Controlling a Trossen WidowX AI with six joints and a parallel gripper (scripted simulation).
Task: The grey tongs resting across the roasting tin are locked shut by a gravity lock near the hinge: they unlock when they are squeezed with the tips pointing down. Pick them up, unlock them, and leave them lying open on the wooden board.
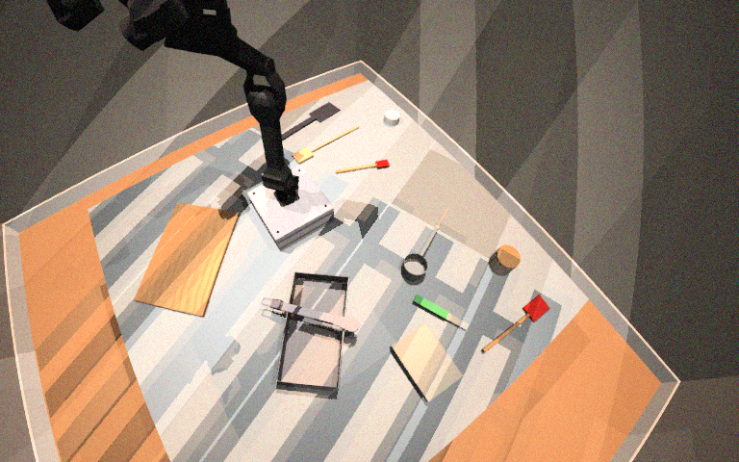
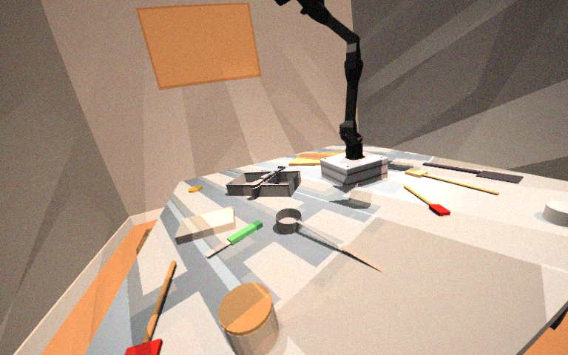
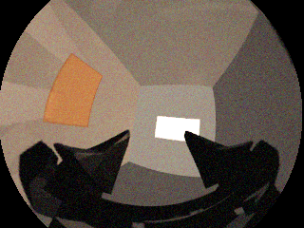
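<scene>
My gripper tip is 21 cm short of the roasting tin, 5 cm to the right of it and 85 cm above it. From my gripper tip the other things lie so: pale slab 45 cm ahead, 26 cm to the left, 87 cm below; then red spatula 53 cm ahead, 59 cm to the left, 87 cm below; then wooden board 21 cm behind, 20 cm to the right, 87 cm below.
</scene>
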